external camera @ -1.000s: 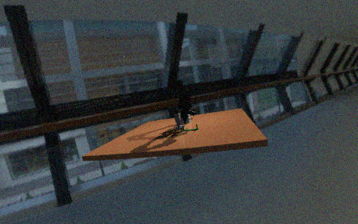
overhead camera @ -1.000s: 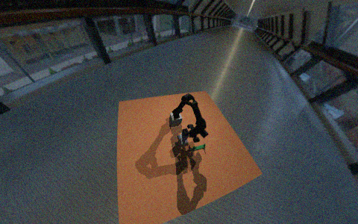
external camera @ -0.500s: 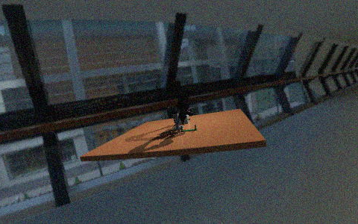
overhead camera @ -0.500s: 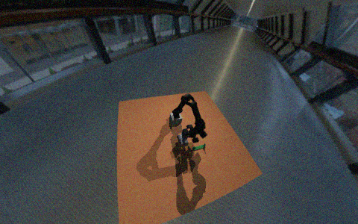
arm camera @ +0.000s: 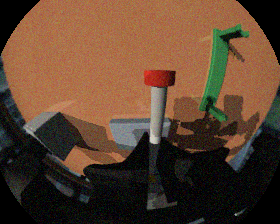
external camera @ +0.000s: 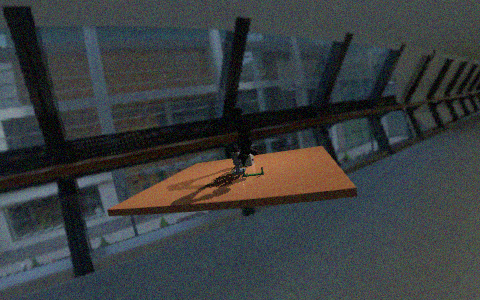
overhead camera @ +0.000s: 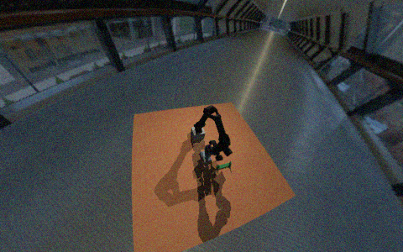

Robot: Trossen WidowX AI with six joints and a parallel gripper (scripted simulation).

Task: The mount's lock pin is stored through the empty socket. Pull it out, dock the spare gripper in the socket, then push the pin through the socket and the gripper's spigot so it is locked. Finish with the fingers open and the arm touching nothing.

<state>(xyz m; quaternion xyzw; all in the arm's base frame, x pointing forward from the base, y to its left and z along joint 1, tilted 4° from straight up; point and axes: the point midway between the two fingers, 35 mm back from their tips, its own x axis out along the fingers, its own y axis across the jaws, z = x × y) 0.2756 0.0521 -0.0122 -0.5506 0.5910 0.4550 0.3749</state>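
The grey mount is 10 mm behind my gripper tip and 40 mm to the right of it. Also, from my gripper tip: spare gripper 50 mm to the right, 80 mm above; green pin cradle 120 mm ahead, 80 mm to the left, 20 mm below.
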